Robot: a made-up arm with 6 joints. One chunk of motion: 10 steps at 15 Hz.
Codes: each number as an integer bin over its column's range. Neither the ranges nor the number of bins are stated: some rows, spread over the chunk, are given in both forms.
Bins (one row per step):
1: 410 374 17 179 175 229
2: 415 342 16 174 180 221
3: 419 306 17 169 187 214
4: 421 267 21 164 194 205
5: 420 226 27 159 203 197
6: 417 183 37 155 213 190
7: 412 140 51 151 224 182
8: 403 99 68 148 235 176
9: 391 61 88 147 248 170
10: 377 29 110 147 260 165
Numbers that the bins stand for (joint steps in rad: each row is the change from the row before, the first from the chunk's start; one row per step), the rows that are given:
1: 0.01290 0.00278 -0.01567 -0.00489 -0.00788 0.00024
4: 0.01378 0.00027 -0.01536 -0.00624 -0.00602 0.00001
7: 0.01306 -0.00271 -0.01301 -0.00741 -0.00308 -0.00022
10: 0.01025 -0.00532 -0.00839 -0.00777 0.00044 -0.00039
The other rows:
2: 0.01330 0.00203 -0.01575 -0.00534 -0.00739 0.00016
3: 0.01362 0.00119 -0.01567 -0.00579 -0.00670 0.00009
5: 0.01370 -0.00069 -0.01489 -0.00669 -0.00514 -0.00007
6: 0.01346 -0.00170 -0.01410 -0.00705 -0.00416 -0.00014
8: 0.01233 -0.00368 -0.01168 -0.00768 -0.00201 -0.00028
9: 0.01137 -0.00457 -0.01011 -0.00777 -0.00073 -0.00034

